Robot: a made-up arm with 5 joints. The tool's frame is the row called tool. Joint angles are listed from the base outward.
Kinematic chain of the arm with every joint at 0, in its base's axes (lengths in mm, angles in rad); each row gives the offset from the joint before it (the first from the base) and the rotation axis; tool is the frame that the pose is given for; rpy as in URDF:
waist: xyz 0 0 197 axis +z
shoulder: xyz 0 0 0 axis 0 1 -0.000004
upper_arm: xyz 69 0 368 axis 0 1 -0.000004
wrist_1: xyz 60 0 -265 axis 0 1 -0.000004
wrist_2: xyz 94 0 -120 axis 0 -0.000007 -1
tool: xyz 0 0 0 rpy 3.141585 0 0
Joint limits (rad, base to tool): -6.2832..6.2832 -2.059..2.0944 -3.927..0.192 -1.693..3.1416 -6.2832..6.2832
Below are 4 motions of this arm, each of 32 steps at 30 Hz.
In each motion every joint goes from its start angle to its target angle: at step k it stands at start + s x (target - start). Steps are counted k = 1, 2, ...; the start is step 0. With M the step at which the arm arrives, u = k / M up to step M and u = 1 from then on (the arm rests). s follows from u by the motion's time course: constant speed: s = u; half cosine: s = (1 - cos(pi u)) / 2; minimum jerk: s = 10 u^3 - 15 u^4 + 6 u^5.
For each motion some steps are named. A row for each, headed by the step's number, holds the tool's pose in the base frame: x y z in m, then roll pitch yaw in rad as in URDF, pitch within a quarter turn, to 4 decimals.
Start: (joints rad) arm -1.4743 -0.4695 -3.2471 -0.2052 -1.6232
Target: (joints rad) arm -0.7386 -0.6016 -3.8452 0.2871 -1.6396
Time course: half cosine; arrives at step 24
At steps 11, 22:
11: -0.2110 0.4772 0.6728 -0.8828 -0.0460 0.3785
22: -0.4191 0.3914 0.5384 -1.0130 -0.0582 0.7834

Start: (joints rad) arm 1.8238 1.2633 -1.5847 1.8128 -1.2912
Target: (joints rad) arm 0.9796 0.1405 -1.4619 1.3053 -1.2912
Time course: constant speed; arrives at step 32
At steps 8, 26, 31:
8: -0.0198 0.4715 0.0161 -2.0429 0.2503 3.0577
26: 0.2164 0.4683 0.3205 -2.8849 0.0728 2.4385
31: 0.2643 0.4170 0.4087 -3.1118 0.0086 2.2973

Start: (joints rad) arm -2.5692 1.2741 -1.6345 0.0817 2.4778
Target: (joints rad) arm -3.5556 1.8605 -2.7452 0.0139 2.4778
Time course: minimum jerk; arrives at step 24
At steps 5, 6, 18, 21, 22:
5: -0.5741 -0.3202 -0.0819 -2.9422 0.2480 1.1975
6: -0.5921 -0.3010 -0.0842 -2.9270 0.2658 1.1629
18: -0.6953 0.2242 -0.1029 -2.5676 0.6068 0.5361
21: -0.6718 0.2826 -0.1015 -2.5192 0.6405 0.4782
22: -0.6684 0.2897 -0.1012 -2.5130 0.6446 0.4711

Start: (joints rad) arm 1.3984 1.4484 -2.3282 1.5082 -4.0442
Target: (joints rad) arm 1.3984 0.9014 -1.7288 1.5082 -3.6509
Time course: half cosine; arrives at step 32
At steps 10, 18, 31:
10: 0.1061 0.6093 -0.0589 2.6449 -0.4219 -0.8195
18: 0.1030 0.5918 0.0121 2.6939 -0.5022 -0.9590
31: 0.0969 0.5565 0.0832 2.7650 -0.5814 -1.1190

